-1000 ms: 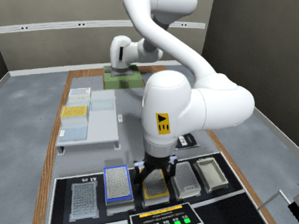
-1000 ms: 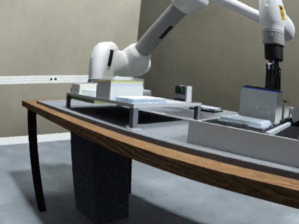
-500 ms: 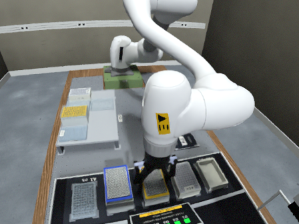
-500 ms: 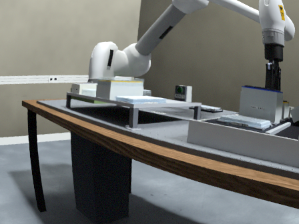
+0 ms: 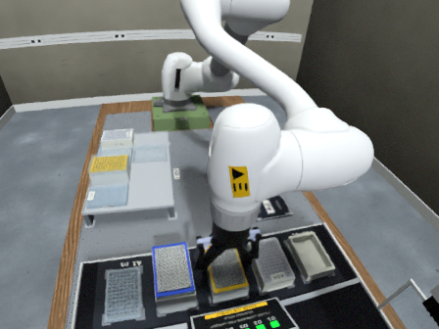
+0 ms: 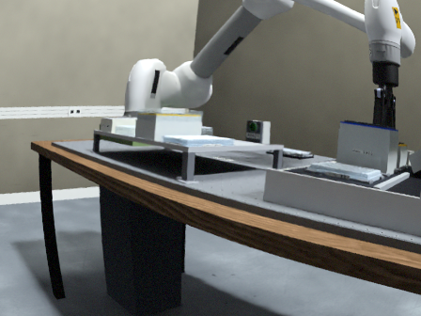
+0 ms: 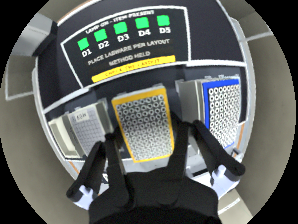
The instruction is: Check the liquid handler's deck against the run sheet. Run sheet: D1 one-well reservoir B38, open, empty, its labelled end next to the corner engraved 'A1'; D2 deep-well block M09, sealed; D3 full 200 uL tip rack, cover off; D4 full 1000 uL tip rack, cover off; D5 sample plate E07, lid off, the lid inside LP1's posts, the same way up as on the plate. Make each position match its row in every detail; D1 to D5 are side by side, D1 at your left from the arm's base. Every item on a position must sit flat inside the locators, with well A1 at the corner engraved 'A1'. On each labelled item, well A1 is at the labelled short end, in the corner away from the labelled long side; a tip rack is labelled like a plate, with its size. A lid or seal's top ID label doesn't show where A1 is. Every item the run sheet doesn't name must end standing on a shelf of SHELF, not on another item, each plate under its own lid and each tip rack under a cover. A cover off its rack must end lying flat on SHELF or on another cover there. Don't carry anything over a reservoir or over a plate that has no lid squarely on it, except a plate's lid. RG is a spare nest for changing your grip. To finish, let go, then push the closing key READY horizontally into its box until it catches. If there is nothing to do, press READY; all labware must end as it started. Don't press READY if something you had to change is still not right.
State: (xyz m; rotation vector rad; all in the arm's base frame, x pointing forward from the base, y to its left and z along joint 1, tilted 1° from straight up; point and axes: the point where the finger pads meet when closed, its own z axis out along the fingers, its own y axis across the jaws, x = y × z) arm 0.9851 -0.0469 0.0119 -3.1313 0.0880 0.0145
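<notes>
My hand is 1 cm past the yellow-rimmed tip rack, 1 cm to the left of it and 1 cm below it. Also, from my hand: cream reservoir (1 cm ahead, 25 cm to the left, 3 cm below); blue-rimmed tip rack (1 cm behind, 13 cm to the right, 3 cm above); deep-well block (1 cm ahead, 12 cm to the left, 1 cm below).
</notes>
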